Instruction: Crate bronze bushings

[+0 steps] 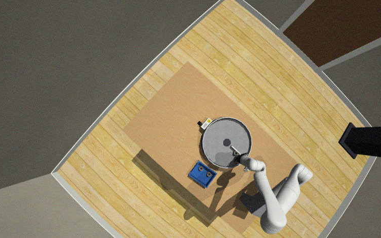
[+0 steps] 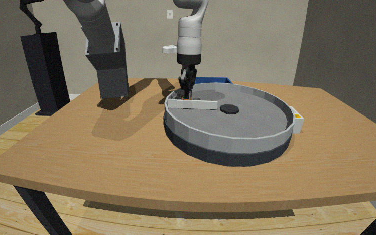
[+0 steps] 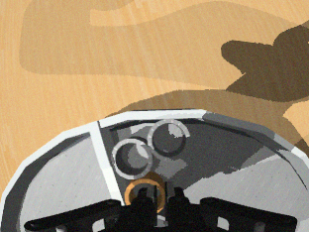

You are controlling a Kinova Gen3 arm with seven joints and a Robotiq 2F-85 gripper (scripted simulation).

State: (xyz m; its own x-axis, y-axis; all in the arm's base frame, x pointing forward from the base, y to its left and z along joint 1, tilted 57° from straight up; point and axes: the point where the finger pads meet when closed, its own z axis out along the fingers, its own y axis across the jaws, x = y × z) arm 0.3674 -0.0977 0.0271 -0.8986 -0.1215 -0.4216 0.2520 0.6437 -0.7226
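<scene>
The blue crate is 300 mm to the left of my hand, 110 mm ahead of it and 60 mm below it. Round my hand: grey turning table (140 mm ahead, 40 mm below, 30 mm to the right).
</scene>
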